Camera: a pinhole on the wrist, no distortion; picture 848 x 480 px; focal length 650.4 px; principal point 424.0 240.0 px. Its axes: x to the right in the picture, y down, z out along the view. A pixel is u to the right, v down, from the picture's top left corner.
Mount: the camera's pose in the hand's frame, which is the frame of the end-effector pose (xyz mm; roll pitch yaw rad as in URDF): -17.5 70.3 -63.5 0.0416 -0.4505 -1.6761
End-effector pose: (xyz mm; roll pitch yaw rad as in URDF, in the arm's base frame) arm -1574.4 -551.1 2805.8 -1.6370 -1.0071 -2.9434
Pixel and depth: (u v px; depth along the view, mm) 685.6 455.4 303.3
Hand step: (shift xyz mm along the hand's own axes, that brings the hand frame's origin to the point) 72.3 84.9 266.2
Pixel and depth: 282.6 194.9 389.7
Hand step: -34.7 318.8 249.1
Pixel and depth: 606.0 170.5 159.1
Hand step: -37.9 101.4 98.4
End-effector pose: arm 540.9 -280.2 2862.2 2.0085 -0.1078 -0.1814
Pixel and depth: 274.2 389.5 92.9
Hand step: 6.2 128.2 11.5
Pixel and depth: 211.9 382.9 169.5
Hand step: 25.5 190.6 66.3
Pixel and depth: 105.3 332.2 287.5
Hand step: 37.7 318.5 135.3
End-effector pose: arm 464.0 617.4 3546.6 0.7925 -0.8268 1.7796
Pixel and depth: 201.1 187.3 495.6
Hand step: -39.2 442.4 306.8
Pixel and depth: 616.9 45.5 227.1
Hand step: -90.5 115.2 167.6
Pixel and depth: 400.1 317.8 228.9
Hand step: 11.6 175.5 139.7
